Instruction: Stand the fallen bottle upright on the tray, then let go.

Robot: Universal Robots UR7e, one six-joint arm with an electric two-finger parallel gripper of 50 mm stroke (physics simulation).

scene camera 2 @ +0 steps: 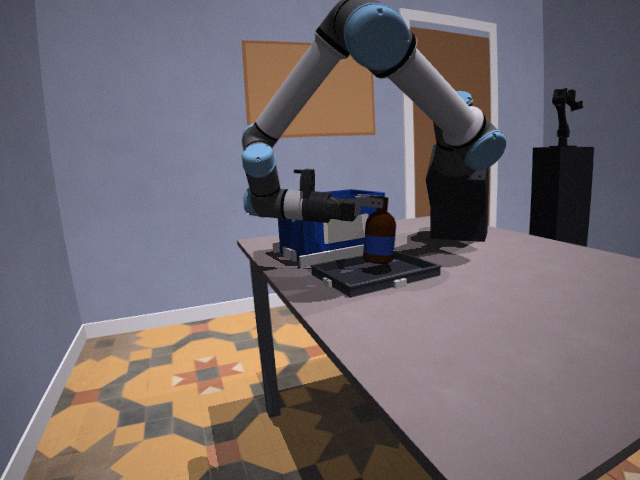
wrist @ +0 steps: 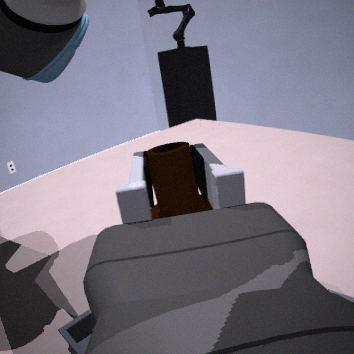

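Where they show: gripper, between the fingertips: [scene camera 2: 383, 202] [wrist: 170, 164]; arm's base, origin of its link: [scene camera 2: 457, 160].
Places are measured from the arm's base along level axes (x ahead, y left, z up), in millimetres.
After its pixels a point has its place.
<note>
The brown bottle [scene camera 2: 379, 245] {x 351, y 297, z -180 mm} [wrist: 175, 182] {x 344, y 256, z -89 mm} with a blue label is upright, neck up, over the inner part of the dark tray [scene camera 2: 374, 287] {x 388, y 381, z -250 mm} [wrist: 69, 341] {x 289, y 149, z -234 mm}. Its base is at or very slightly above the tray floor, with a dark shadow close beneath it; contact cannot be told for sure. My gripper [scene camera 2: 383, 203] {x 329, y 261, z -84 mm} [wrist: 170, 164] {x 329, y 261, z -84 mm} reaches in horizontally and is shut on the bottle's neck, one finger on each side. In the wrist view the neck and open mouth show between the fingers, while the gripper body hides the bottle's lower part and most of the tray.
A blue crate [scene camera 2: 293, 237] {x 537, y 64, z -193 mm} with a pale label stands behind the tray, under my wrist. A low white rail [scene camera 2: 330, 255] {x 441, y 116, z -242 mm} runs between crate and tray. The tray lies near the left edge of the table [scene camera 2: 491, 335] {x 262, y 635, z -260 mm}. A black pedestal [scene camera 2: 560, 191] [wrist: 187, 85] with a small arm stands beyond the table.
</note>
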